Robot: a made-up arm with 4 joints.
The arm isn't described. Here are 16 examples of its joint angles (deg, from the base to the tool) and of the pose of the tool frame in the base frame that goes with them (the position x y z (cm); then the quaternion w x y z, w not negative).
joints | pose
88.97 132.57 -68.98 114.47 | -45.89 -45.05 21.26 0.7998 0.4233 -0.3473 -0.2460
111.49 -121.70 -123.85 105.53 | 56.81 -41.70 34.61 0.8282 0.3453 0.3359 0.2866
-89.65 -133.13 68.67 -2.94 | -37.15 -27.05 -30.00 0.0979 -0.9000 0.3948 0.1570
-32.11 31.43 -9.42 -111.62 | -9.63 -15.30 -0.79 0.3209 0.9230 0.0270 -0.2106
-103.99 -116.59 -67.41 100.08 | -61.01 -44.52 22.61 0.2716 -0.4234 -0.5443 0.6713
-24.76 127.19 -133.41 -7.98 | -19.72 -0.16 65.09 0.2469 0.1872 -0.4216 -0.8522
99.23 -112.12 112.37 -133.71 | 3.65 -10.53 -8.38 0.0103 0.5988 -0.7089 -0.3725
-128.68 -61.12 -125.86 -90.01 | 9.41 -24.94 26.55 0.3909 0.8265 0.3011 0.2711
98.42 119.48 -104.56 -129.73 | 8.99 -6.88 16.65 0.8235 -0.2755 0.2516 -0.4274
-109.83 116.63 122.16 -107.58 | -8.14 3.18 16.63 0.8186 -0.3140 -0.3526 0.3269
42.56 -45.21 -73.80 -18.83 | -25.87 14.75 -34.87 0.5407 -0.2856 -0.7569 0.2304
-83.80 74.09 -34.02 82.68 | 60.31 9.38 21.99 0.7491 -0.2447 0.5930 -0.1655
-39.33 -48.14 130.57 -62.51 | -0.82 -31.75 -19.57 0.2167 -0.2022 0.6263 -0.7211
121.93 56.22 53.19 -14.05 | -43.04 -11.51 23.61 0.7201 0.1090 -0.4366 0.5281
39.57 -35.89 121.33 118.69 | 8.27 40.02 -34.05 0.3228 -0.6448 0.5788 0.3807
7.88 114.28 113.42 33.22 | 19.03 -13.09 69.18 0.4323 0.3007 0.2047 0.8251
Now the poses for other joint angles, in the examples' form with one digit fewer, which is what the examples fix.
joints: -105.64 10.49 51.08 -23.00
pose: 10.4 7.6 -27.1 0.181 0.120 0.947 -0.236
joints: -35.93 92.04 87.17 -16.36
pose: 46.5 -4.8 2.1 0.235 0.689 0.649 0.221
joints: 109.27 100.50 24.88 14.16
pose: -37.8 -50.4 13.3 0.507 0.239 -0.513 0.650
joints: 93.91 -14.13 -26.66 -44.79
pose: -22.5 5.7 -12.6 0.494 0.093 -0.823 0.265
